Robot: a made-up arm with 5 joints. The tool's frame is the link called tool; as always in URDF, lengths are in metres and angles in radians. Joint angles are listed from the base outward.
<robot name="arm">
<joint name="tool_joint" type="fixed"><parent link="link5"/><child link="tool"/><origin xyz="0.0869 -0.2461 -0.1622" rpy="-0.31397 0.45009 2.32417"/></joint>
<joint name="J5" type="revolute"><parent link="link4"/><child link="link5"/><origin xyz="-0.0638 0.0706 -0.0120" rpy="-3.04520 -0.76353 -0.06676"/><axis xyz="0 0 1"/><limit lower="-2.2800" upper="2.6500"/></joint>
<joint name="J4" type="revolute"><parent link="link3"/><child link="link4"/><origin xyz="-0.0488 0.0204 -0.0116" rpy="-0.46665 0.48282 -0.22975"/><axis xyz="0 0 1"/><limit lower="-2.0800" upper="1.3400"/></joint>
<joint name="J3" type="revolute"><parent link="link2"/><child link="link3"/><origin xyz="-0.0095 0.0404 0.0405" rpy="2.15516 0.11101 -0.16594"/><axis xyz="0 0 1"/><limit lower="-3.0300" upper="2.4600"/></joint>
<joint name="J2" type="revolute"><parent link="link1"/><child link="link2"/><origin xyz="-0.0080 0.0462 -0.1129" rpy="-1.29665 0.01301 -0.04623"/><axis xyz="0 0 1"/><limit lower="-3.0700" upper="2.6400"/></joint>
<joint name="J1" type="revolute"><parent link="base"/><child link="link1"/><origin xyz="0.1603 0.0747 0.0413" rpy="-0.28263 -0.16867 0.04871"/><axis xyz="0 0 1"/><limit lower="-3.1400" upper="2.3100"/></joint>
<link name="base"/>
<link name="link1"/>
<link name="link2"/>
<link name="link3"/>
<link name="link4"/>
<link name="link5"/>
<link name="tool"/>
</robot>
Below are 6 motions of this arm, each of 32 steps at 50 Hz.
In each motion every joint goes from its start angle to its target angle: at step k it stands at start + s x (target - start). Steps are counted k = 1, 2, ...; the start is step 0. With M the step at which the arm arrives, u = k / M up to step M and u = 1 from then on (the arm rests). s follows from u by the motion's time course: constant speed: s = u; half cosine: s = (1 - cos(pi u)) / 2; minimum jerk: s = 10 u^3 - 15 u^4 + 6 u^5.
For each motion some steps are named. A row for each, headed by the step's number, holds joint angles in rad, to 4 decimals.
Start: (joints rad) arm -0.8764 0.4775 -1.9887 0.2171 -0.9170
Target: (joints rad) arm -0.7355 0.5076 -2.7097 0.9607 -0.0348
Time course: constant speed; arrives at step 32
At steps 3, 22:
3: -0.8632 0.4803 -2.0563 0.2868 -0.8343
22: -0.7795 0.4982 -2.4844 0.7283 -0.3105

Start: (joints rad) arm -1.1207 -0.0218 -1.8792 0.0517 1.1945
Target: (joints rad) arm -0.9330 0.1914 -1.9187 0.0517 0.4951
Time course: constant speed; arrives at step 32
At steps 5, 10, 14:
5: -1.0914 0.0115 -1.8854 0.0517 1.0852
10: -1.0620 0.0448 -1.8915 0.0517 0.9759
14: -1.0386 0.0715 -1.8965 0.0517 0.8885

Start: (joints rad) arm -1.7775 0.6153 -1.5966 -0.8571 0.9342
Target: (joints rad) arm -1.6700 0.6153 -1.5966 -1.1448 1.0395
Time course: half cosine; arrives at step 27
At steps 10, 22, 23, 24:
10: -1.7450 0.6153 -1.5966 -0.9440 0.9660
22: -1.6788 0.6153 -1.5966 -1.1211 1.0308
23: -1.6757 0.6153 -1.5966 -1.1295 1.0339
24: -1.6732 0.6153 -1.5966 -1.1361 1.0363

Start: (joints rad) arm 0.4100 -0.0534 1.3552 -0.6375 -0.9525
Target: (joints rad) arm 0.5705 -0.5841 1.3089 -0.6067 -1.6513
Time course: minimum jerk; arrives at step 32
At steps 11, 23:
11: 0.4462 -0.1731 1.3448 -0.6306 -1.1101
23: 0.5482 -0.5102 1.3153 -0.6110 -1.5540

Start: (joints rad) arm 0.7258 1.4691 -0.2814 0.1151 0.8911
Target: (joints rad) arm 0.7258 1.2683 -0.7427 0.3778 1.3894
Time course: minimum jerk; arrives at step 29
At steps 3, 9, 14, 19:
3: 0.7258 1.4672 -0.2857 0.1176 0.8958
9: 0.7258 1.4336 -0.3631 0.1616 0.9793
14: 0.7258 1.3752 -0.4971 0.2380 1.1242
19: 0.7258 1.3139 -0.6379 0.3181 1.2762

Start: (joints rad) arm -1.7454 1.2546 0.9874 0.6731 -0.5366
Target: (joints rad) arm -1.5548 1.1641 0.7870 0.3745 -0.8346
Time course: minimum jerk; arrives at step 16
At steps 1, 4, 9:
1: -1.7450 1.2544 0.9870 0.6724 -0.5373
4: -1.7257 1.2452 0.9667 0.6422 -0.5674
9: -1.6280 1.1989 0.8640 0.4892 -0.7202

